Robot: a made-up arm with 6 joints. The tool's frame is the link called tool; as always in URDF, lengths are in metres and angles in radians. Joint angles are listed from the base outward.
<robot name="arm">
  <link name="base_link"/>
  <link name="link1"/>
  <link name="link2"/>
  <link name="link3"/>
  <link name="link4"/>
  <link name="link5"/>
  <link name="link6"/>
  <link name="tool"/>
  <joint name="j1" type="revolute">
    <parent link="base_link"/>
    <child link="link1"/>
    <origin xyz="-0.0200 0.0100 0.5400" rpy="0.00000 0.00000 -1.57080"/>
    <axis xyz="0 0 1"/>
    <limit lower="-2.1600" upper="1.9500"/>
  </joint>
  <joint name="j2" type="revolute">
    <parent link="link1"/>
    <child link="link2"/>
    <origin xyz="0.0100 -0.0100 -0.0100" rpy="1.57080 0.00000 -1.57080"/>
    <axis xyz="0 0 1"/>
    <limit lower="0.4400" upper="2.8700"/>
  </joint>
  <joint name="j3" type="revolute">
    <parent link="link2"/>
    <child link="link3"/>
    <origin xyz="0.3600 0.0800 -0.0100" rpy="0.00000 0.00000 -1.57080"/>
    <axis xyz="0 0 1"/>
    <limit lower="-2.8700" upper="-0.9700"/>
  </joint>
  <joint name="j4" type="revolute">
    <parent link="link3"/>
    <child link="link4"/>
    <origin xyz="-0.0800 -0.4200 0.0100" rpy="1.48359 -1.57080 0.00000"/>
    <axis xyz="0 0 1"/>
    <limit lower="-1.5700" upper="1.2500"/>
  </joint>
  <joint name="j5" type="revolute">
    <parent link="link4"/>
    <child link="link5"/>
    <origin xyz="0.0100 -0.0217 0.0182" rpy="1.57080 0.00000 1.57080"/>
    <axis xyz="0 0 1"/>
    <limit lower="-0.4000" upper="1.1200"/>
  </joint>
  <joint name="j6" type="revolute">
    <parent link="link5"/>
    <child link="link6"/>
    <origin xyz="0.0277 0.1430 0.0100" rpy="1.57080 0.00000 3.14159"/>
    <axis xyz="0 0 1"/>
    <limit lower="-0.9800" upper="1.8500"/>
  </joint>
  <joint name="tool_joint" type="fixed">
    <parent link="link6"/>
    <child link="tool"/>
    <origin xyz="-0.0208 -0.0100 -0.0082" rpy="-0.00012 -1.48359 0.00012"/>
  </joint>
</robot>
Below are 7 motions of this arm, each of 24 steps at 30 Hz.
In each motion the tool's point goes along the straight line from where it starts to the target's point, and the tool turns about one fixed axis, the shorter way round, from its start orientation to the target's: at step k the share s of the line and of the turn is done. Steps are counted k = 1, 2, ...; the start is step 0. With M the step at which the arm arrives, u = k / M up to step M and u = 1 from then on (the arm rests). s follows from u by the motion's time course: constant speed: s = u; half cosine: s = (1 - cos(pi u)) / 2; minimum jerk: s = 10 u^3 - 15 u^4 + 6 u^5.
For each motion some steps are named. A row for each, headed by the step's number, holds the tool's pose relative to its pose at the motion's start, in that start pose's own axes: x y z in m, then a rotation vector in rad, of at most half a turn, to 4 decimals.
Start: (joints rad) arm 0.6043 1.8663 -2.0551 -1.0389 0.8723 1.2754
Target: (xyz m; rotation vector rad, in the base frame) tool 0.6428 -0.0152 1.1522 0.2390 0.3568 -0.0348
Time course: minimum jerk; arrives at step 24
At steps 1, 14, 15, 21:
1: 0.0000 -0.0002 0.0002 0.0000 0.0001 0.0001
14: 0.0094 -0.1789 0.1667 -0.0438 0.0654 0.0593
15: 0.0105 -0.1984 0.1849 -0.0486 0.0725 0.0658
21: 0.0142 -0.2693 0.2511 -0.0659 0.0985 0.0893

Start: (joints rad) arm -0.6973 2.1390 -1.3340 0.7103 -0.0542 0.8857
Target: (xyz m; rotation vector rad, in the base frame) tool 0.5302 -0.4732 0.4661 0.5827 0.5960 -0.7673
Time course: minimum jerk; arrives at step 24
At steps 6, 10, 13, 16, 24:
6: 0.0000 0.0017 -0.0008 -0.1292 0.0014 -0.0084
10: 0.0001 0.0056 -0.0025 -0.4326 0.0046 -0.0280
13: 0.0001 0.0094 -0.0042 -0.7211 0.0077 -0.0466
16: 0.0002 0.0128 -0.0058 -0.9861 0.0105 -0.0638
24: 0.0002 0.0162 -0.0073 -1.2481 0.0134 -0.0807

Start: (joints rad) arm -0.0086 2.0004 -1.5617 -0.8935 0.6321 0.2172
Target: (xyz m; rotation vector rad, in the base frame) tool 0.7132 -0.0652 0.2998 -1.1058 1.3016 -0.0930
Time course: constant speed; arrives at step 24
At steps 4, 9, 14, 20, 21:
4: 0.0345 0.0342 -0.0237 -0.0788 0.0419 0.0058
9: 0.0776 0.0769 -0.0533 -0.1773 0.0943 0.0131
14: 0.1207 0.1196 -0.0829 -0.2758 0.1466 0.0203
20: 0.1724 0.1709 -0.1184 -0.3940 0.2095 0.0290
21: 0.1810 0.1794 -0.1243 -0.4137 0.2200 0.0305

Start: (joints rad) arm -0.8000 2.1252 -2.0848 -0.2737 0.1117 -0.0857
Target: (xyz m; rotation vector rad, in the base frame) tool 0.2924 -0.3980 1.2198 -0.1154 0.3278 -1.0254
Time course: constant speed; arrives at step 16
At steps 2, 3, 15, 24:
2: -0.0448 -0.0231 0.0312 0.0179 0.0162 -0.0209
3: -0.0672 -0.0346 0.0468 0.0269 0.0244 -0.0314
15: -0.3362 -0.1732 0.2341 0.1343 0.1218 -0.1568
24: -0.3587 -0.1847 0.2497 0.1433 0.1299 -0.1673

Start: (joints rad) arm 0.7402 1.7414 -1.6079 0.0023 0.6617 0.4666
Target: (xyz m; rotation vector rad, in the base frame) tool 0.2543 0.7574 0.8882 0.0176 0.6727 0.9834
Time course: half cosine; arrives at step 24
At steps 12, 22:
12: -0.0168 0.1801 -0.0611 -0.1702 -0.0544 0.1678
22: -0.0330 0.3541 -0.1200 -0.3345 -0.1069 0.3298

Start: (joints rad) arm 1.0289 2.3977 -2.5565 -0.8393 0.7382 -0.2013
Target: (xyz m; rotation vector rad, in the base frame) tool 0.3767 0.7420 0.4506 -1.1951 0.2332 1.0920
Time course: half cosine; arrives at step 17
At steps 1, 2, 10, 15, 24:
1: 0.0003 0.0032 -0.0012 -0.0012 -0.0009 0.0047
2: 0.0010 0.0126 -0.0049 -0.0047 -0.0037 0.0185
10: 0.0195 0.2370 -0.0928 -0.0891 -0.0691 0.3495
15: 0.0296 0.3596 -0.1409 -0.1352 -0.1049 0.5303
24: 0.0306 0.3722 -0.1458 -0.1399 -0.1086 0.5489

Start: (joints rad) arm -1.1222 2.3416 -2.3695 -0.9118 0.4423 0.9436
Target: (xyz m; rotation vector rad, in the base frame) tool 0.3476 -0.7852 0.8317 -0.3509 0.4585 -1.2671
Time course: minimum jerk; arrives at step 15
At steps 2, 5, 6, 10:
2: -0.0003 0.0007 0.0003 -0.0110 -0.0027 0.0019
5: -0.0028 0.0079 0.0031 -0.1199 -0.0292 0.0212
6: -0.0042 0.0119 0.0047 -0.1813 -0.0441 0.0321
10: -0.0105 0.0297 0.0118 -0.4512 -0.1099 0.0799

